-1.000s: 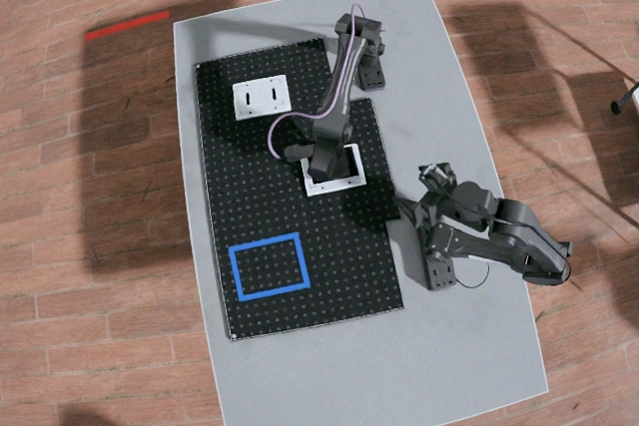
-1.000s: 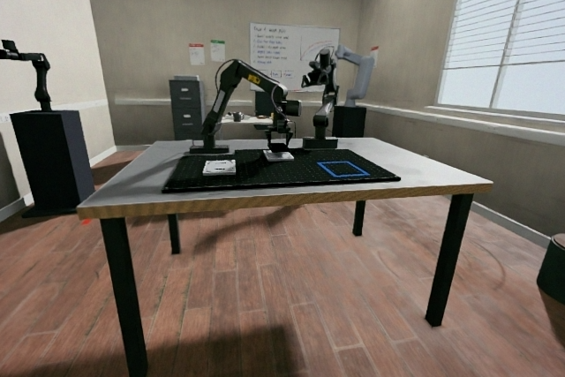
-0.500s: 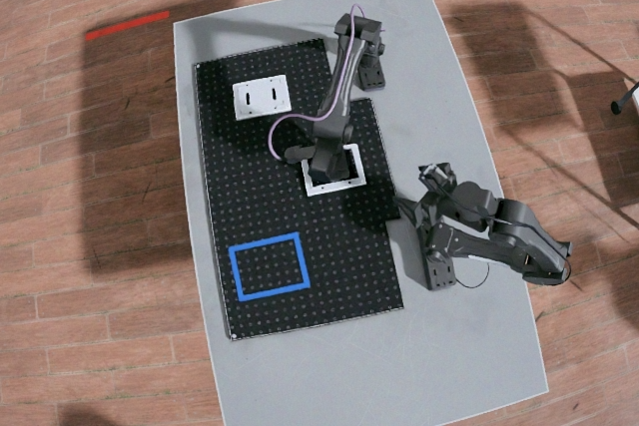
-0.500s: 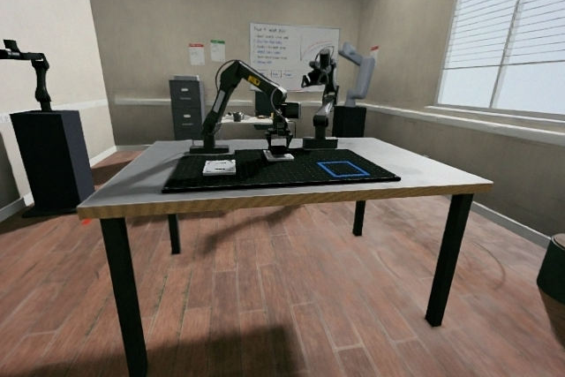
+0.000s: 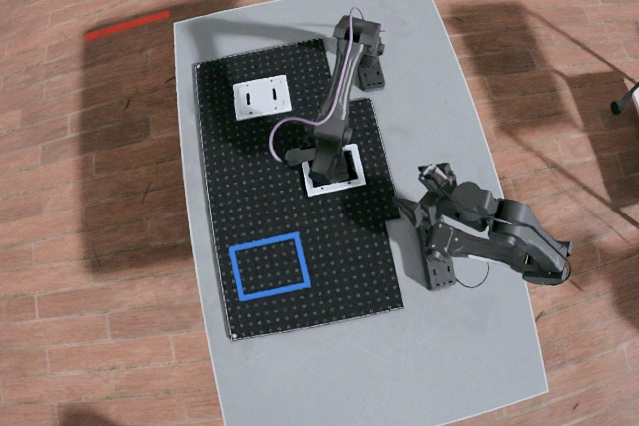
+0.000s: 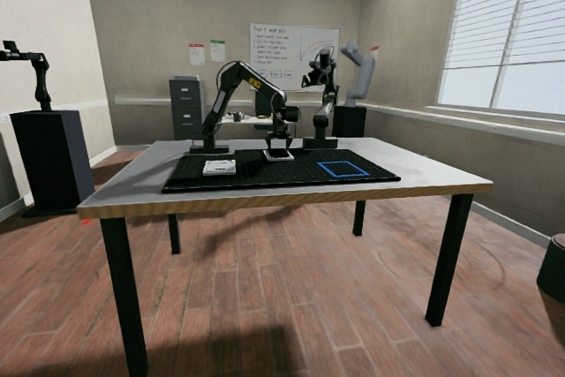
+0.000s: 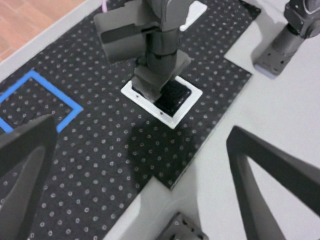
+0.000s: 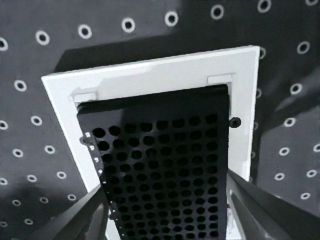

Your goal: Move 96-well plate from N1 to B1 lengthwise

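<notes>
The black 96-well plate lies 10 mm below my right hand.
Now: left hand 320 mm above the black 96-well plate, 190 mm to the left of it and 120 mm short of it.
</notes>
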